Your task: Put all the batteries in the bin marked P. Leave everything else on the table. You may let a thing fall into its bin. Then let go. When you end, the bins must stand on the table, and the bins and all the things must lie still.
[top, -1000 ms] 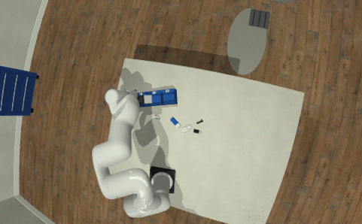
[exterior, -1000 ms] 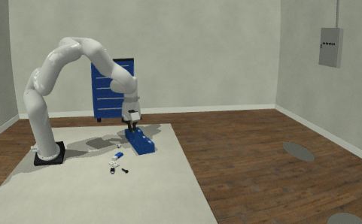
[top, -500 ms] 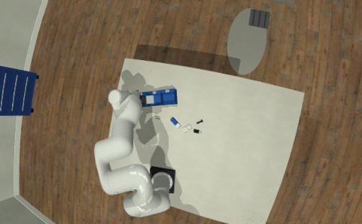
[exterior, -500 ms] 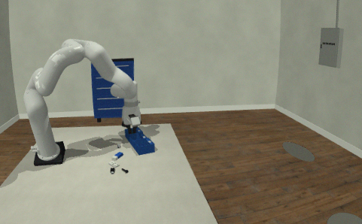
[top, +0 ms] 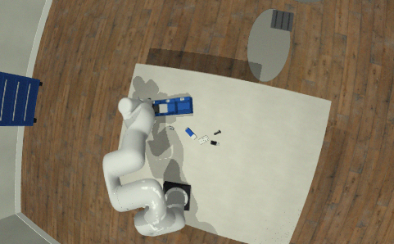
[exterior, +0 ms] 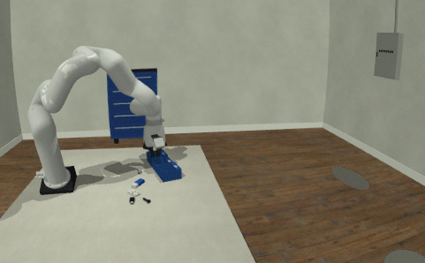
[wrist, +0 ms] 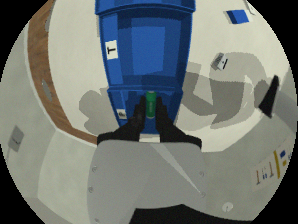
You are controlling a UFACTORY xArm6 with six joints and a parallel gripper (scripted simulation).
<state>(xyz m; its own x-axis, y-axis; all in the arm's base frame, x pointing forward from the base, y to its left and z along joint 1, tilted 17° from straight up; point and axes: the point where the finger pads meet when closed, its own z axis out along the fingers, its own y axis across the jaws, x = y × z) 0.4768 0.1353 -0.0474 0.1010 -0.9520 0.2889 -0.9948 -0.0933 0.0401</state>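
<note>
Right now my hand is 20 mm above the green battery. Also, from my hand: grey piece: 100 mm to the right, 100 mm behind, 30 mm below; then blue-and-white cylinder: 210 mm to the right, 120 mm behind, 30 mm below; then blue bin: 80 mm to the right, 20 mm ahead, 10 mm below.
</note>
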